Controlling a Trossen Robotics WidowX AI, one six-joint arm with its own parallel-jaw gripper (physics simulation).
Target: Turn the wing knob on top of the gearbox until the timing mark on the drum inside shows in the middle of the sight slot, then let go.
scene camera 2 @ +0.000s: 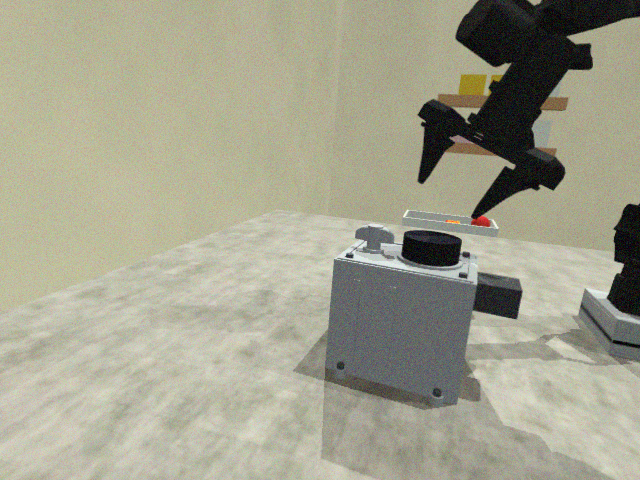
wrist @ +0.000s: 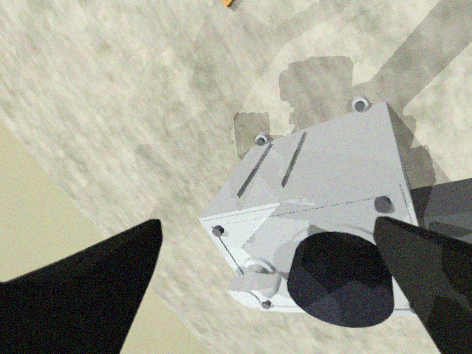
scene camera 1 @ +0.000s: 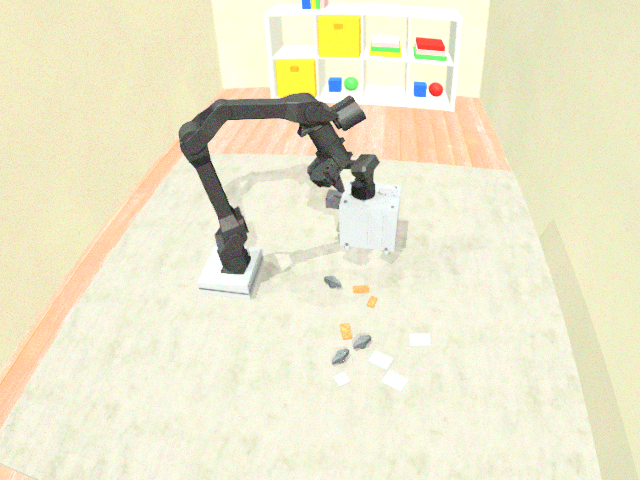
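Pixels of known places: gripper, fingertip midpoint: (scene camera 2: 445,199) (wrist: 267,228) (scene camera 1: 357,193); arm's base, link origin: (scene camera 2: 638,310) (scene camera 1: 236,265).
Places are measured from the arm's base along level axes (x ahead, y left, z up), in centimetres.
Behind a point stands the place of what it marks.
The pale grey gearbox (scene camera 1: 368,224) @(z 3.9, x 31.2, y 16.4 cm) (scene camera 2: 398,330) @(z 2.1, x 30.8, y 28.8 cm) (wrist: 345,155) @(z 4.4, x 26.8, y 16.9 cm) stands upright on the mat. Its small grey wing knob (scene camera 2: 374,235) @(z 11.0, x 35.5, y 23.7 cm) (wrist: 257,283) @(z 11.1, x 34.7, y 22.0 cm) is on the top, beside a wide black round cap (scene camera 1: 362,190) @(z 11.7, x 29.0, y 20.4 cm) (scene camera 2: 431,249) @(z 10.9, x 28.7, y 26.1 cm) (wrist: 342,280) @(z 11.6, x 28.1, y 21.4 cm). In the first scene view the knob is too faint to make out well. My gripper (scene camera 2: 447,198) @(z 14.9, x 28.5, y 14.2 cm) (wrist: 267,228) @(z 14.9, x 28.5, y 14.2 cm) is open and empty, tilted, above the gearbox top and touching neither knob nor cap in the second scene view. In the wrist view the knob lies between the two fingers' lines. The sight slot and timing mark cannot be made out.
A dark block (scene camera 1: 332,199) @(z 7.5, x 21.0, y 20.9 cm) (scene camera 2: 497,295) @(z 6.8, x 21.4, y 25.3 cm) (wrist: 450,205) @(z 7.0, x 21.7, y 20.9 cm) juts from the gearbox's side. Orange pieces (scene camera 1: 360,289) @(z -4.1, x 31.4, y 0.9 cm), grey lumps (scene camera 1: 362,341) @(z -2.0, x 34.3, y -16.4 cm) and white squares (scene camera 1: 419,339) @(z -4.6, x 46.9, y -12.3 cm) lie on the mat (scene camera 1: 206,387) @(z -4.8, x 3.4, y -33.4 cm). A white tray (scene camera 2: 439,223) with a red ball (scene camera 2: 481,221) is behind the gearbox.
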